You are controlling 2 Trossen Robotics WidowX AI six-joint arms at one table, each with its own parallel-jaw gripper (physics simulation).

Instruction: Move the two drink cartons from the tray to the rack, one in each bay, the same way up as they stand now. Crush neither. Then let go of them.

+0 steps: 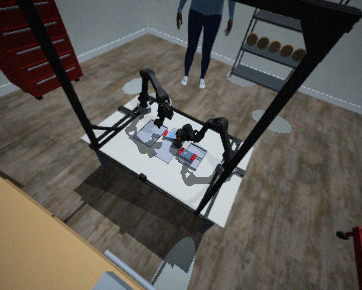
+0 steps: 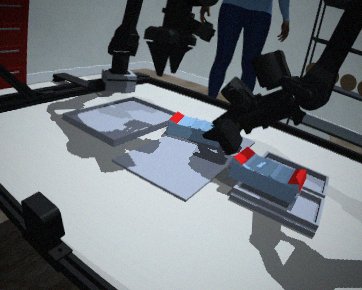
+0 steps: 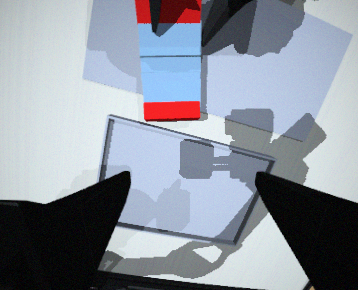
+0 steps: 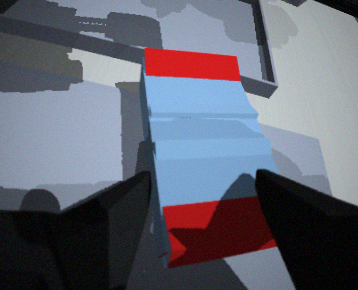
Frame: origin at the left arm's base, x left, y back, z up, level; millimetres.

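Where they show: left gripper, between the fingertips: (image 2: pixel 166 74) (image 3: pixel 193 177); right gripper, between the fingertips: (image 1: pixel 174 136) (image 2: pixel 208 129) (image 3: pixel 178 38) (image 4: pixel 202 178); left arm's base, origin of its link: (image 1: pixel 143 105) (image 2: pixel 119 72).
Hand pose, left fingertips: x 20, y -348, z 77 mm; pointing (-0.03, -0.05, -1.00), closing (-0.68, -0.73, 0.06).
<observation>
Each offset is from my left fingertips to the top centre of the thing. Level surfaces: height alone.
One light blue carton with red ends @(dx +75, dy -52, dz -98 mm) (image 1: pixel 171 134) (image 2: pixel 190 127) (image 3: pixel 170 82) (image 4: pixel 205 127) lies beside the tray @(dx -66, dy +57, dz -117 mm) (image 2: pixel 90 131) (image 3: pixel 150 150) (image 4: pixel 257 87), partly over the flat mat @(dz -129 mm) (image 1: pixel 165 152) (image 2: pixel 170 170) (image 4: pixel 60 125). Its upper face looks creased and sunken. The second carton @(dx +95, dy -282, dz -81 mm) (image 1: pixel 187 154) (image 2: pixel 267 172) lies on the two-bay rack @(dx +152, dy -290, dz -113 mm) (image 2: pixel 272 212), its top also sunken; its exact bay is unclear. My right gripper (image 2: pixel 219 142) (image 4: pixel 202 178) is partly open, its fingers on either side of the first carton near one end, not gripping it. My left gripper (image 1: pixel 159 125) (image 2: pixel 167 74) (image 3: pixel 193 177) is wide open, empty, above the tray.
A black frame surrounds the table, with posts and a front rail (image 2: pixel 90 270). A small black box (image 2: pixel 42 220) stands on the front rail. A person (image 1: pixel 200 40) stands behind the table. A red drawer cabinet (image 1: pixel 37 50) and a shelf unit stand farther back.
</observation>
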